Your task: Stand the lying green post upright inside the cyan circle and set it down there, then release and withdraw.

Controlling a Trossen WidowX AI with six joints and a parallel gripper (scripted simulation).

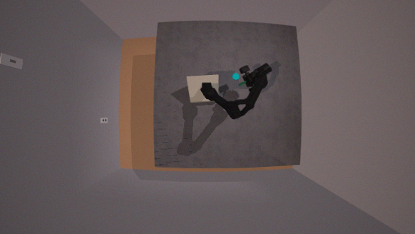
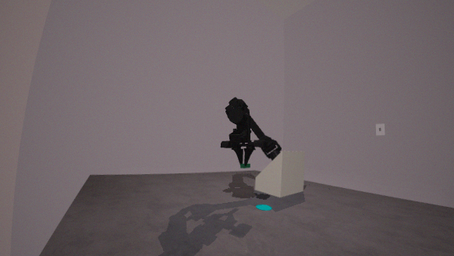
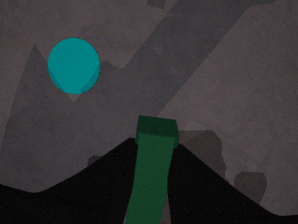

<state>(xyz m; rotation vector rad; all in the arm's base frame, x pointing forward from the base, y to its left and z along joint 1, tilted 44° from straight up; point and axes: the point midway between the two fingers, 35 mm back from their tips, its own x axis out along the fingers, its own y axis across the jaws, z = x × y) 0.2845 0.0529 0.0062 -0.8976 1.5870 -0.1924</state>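
My gripper tip is 150 mm above the cyan circle, 90 mm to the right of it and 40 mm past it. Also, from my gripper tip: green post: 20 mm behind, 10 mm to the right.
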